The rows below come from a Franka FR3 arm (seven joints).
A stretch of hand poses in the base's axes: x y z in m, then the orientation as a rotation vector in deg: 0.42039, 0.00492, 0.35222, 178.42, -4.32, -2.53; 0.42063, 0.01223, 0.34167, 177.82, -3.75, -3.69; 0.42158, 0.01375, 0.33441, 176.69, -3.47, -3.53; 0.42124, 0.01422, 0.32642, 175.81, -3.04, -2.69; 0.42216, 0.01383, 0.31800, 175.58, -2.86, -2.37; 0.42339, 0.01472, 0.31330, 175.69, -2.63, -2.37; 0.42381, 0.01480, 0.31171, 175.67, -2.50, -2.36; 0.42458, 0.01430, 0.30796, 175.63, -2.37, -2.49; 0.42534, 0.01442, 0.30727, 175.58, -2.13, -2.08; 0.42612, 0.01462, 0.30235, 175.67, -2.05, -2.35; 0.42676, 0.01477, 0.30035, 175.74, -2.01, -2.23; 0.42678, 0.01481, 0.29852, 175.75, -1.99, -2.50; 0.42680, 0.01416, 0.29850, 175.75, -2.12, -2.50; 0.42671, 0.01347, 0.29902, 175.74, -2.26, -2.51; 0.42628, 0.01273, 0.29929, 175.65, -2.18, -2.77; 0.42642, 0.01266, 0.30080, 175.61, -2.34, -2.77; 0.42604, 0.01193, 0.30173, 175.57, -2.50, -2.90; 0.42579, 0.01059, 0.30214, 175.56, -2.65, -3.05; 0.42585, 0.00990, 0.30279, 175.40, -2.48, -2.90; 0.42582, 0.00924, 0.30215, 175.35, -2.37, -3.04
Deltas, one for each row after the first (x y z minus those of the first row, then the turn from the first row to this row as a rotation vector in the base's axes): 0.00024, 0.00731, -0.01055, -0.57, 0.77, 0.36; 0.00119, 0.00883, -0.01781, -1.71, 0.71, 0.54; 0.00085, 0.00930, -0.02580, -2.62, 0.20, 0.83; 0.00177, 0.00891, -0.03422, -2.86, 0.00, 0.95; 0.00300, 0.00980, -0.03892, -2.75, 0.00, 1.10; 0.00342, 0.00988, -0.04051, -2.77, 0.00, 1.18; 0.00419, 0.00938, -0.04426, -2.81, 0.08, 1.27; 0.00495, 0.00950, -0.04495, -2.87, -0.18, 1.43; 0.00573, 0.00970, -0.04987, -2.77, -0.01, 1.48; 0.00637, 0.00985, -0.05187, -2.71, -0.09, 1.50; 0.00639, 0.00989, -0.05370, -2.69, 0.09, 1.51; 0.00641, 0.00924, -0.05372, -2.69, 0.09, 1.43; 0.00632, 0.00855, -0.05320, -2.70, 0.09, 1.34; 0.00589, 0.00781, -0.05293, -2.78, 0.27, 1.39; 0.00603, 0.00774, -0.05142, -2.82, 0.27, 1.28; 0.00565, 0.00701, -0.05049, -2.85, 0.35, 1.18; 0.00540, 0.00567, -0.05008, -2.86, 0.45, 1.08; 0.00546, 0.00498, -0.04943, -3.02, 0.36, 1.19; 0.00543, 0.00432, -0.05007, -3.07, 0.45, 1.26
